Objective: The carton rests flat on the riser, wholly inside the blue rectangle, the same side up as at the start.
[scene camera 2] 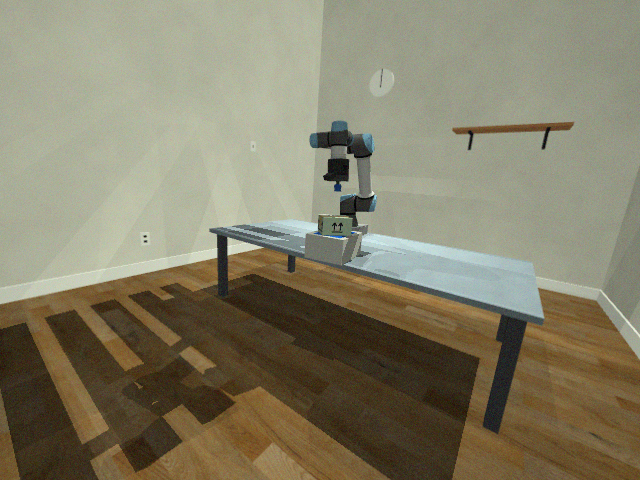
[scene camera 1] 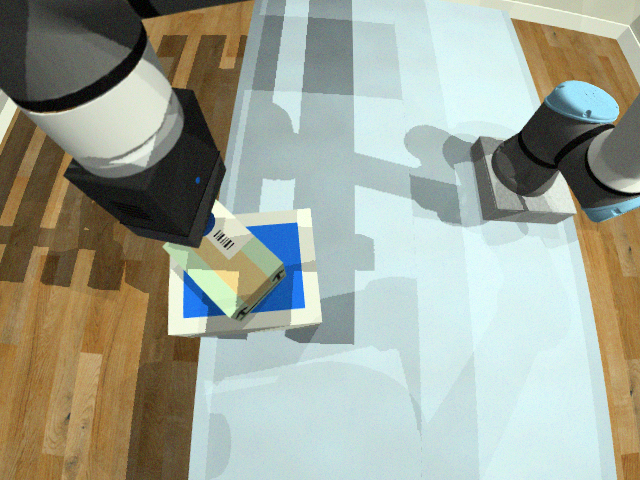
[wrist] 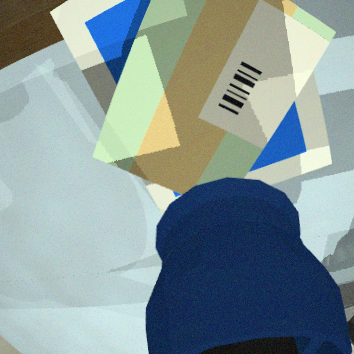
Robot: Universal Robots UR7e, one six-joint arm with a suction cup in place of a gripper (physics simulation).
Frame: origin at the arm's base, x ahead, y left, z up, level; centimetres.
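Where they show: hand, its tool point: (scene camera 2: 337,191) (wrist: 228,242); arm's base, origin of its link: (scene camera 1: 521,169).
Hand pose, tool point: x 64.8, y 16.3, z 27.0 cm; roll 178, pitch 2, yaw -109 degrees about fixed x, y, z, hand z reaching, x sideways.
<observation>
Things, the pixels of their top centre, and the offset from my tool point. Level surfaces: height alone.
- carton, centre of its top: (wrist: 204,95) (scene camera 1: 221,254) (scene camera 2: 335,216) dz -12.3, dx +0.5, dy +0.0 cm
- white riser, centre of its top: (wrist: 205,87) (scene camera 1: 242,268) (scene camera 2: 335,232) dz -20.9, dx -0.9, dy +0.2 cm
- light blue table, height of its surface: dz -32.9 cm
The carton (scene camera 1: 242,258) (scene camera 2: 336,225) (wrist: 200,75) is green with a tan tape band and a white barcode label on top. It lies flat on the white riser (scene camera 1: 313,289) (scene camera 2: 323,248) (wrist: 67,32), turned askew to the blue rectangle (scene camera 1: 289,242) (wrist: 107,37). Its side arrows point up in scene camera 2. In scene camera 1 its near corner and left corner show past the blue, and its far left part is hidden behind the tool. My suction gripper (scene camera 1: 209,223) (scene camera 2: 337,187) (wrist: 227,192) is open, holds nothing and hangs above the carton, apart from it.
The riser stands at an edge of the light blue table (scene camera 1: 413,387) (scene camera 2: 439,273). The arm's grey base block (scene camera 1: 537,211) stands across the table from it. A wooden wall shelf (scene camera 2: 511,128) hangs beyond the table.
</observation>
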